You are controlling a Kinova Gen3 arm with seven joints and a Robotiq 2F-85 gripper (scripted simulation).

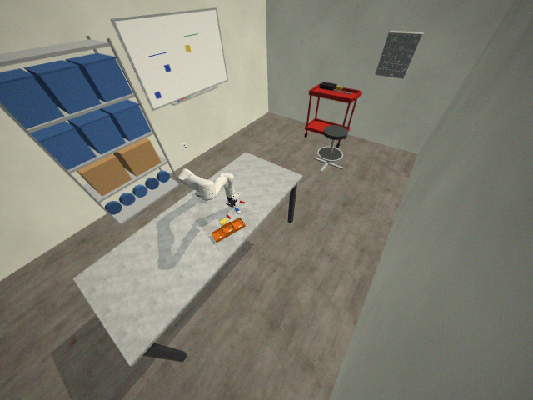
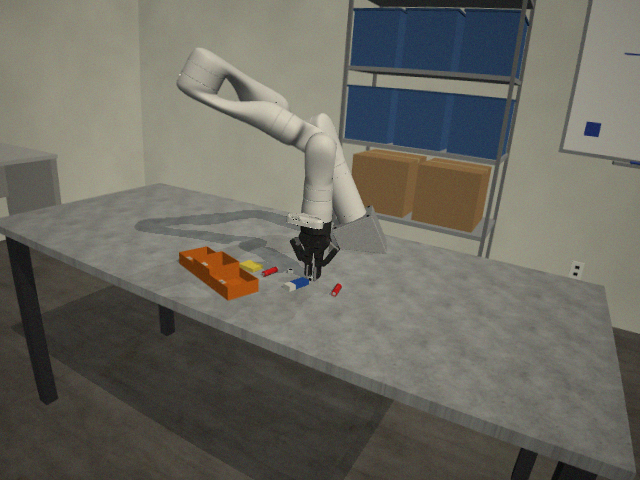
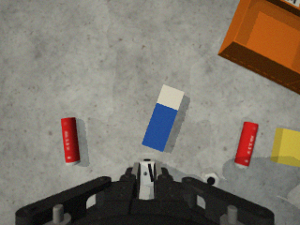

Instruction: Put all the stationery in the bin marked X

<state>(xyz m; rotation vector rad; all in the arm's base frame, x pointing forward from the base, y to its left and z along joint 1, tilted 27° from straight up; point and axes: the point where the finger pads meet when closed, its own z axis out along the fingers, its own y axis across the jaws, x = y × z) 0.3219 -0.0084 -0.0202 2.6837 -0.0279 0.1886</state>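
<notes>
My gripper is now 1 cm above the grey sharpener-like piece. Round my hand: nut (7 cm to the right, 2 cm below, 1 cm behind); white eraser (6 cm ahead, 2 cm to the right, 2 cm below); yellow block (17 cm to the right, 2 cm below, 2 cm ahead).
</notes>
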